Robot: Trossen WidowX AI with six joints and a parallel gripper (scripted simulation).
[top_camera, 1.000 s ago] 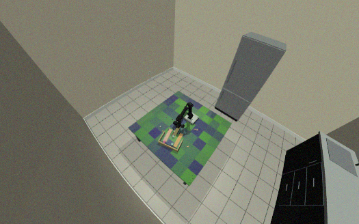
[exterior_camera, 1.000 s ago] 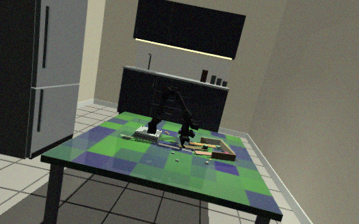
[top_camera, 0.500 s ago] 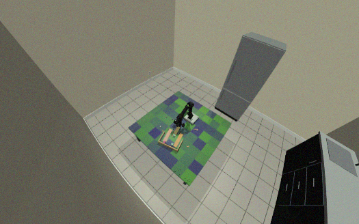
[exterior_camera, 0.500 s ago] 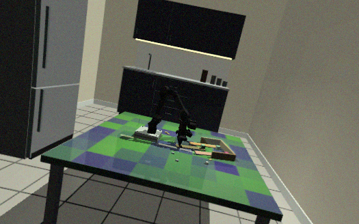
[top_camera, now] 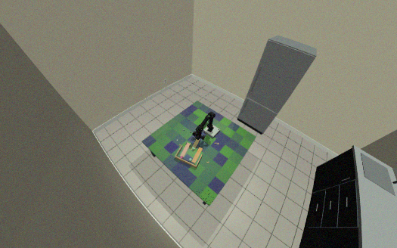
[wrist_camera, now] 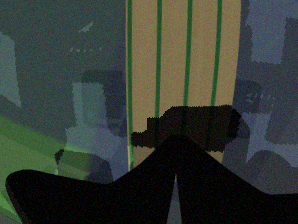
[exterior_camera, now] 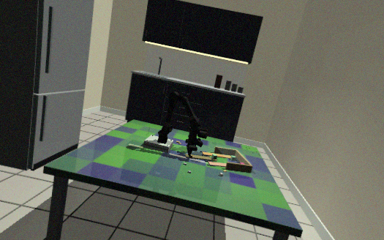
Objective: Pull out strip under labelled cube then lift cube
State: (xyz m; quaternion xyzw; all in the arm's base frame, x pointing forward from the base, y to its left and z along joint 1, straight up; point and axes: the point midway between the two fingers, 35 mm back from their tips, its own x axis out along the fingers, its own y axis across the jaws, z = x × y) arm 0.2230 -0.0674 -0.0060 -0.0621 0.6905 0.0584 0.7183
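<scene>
The orange-dotted strip is 230 mm ahead of my gripper tip and 140 mm to the left of it.
</scene>
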